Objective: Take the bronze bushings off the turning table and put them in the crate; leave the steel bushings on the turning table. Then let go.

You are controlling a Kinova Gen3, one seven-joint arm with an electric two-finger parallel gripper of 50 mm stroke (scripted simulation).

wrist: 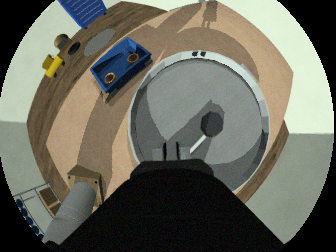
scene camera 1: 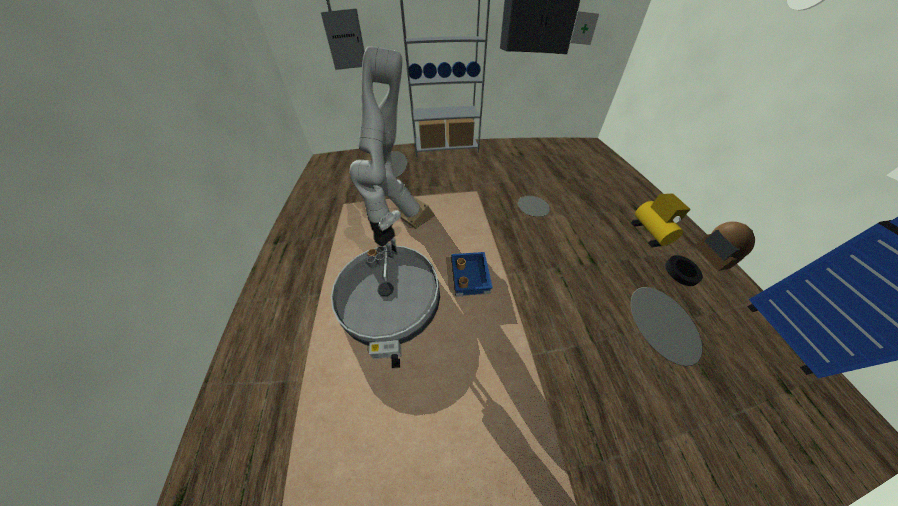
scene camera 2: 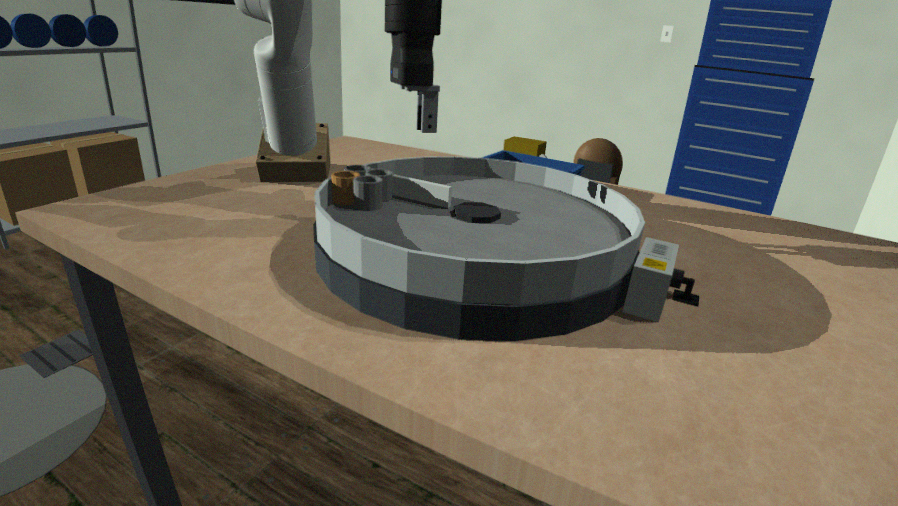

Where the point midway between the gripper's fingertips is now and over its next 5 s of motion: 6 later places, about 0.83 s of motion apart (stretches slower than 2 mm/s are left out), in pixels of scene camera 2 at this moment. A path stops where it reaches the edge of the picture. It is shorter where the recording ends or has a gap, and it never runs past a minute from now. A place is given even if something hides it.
My gripper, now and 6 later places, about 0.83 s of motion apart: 426, 130; 378, 135; 343, 143; 344, 161; 343, 172; 346, 178; 345, 182
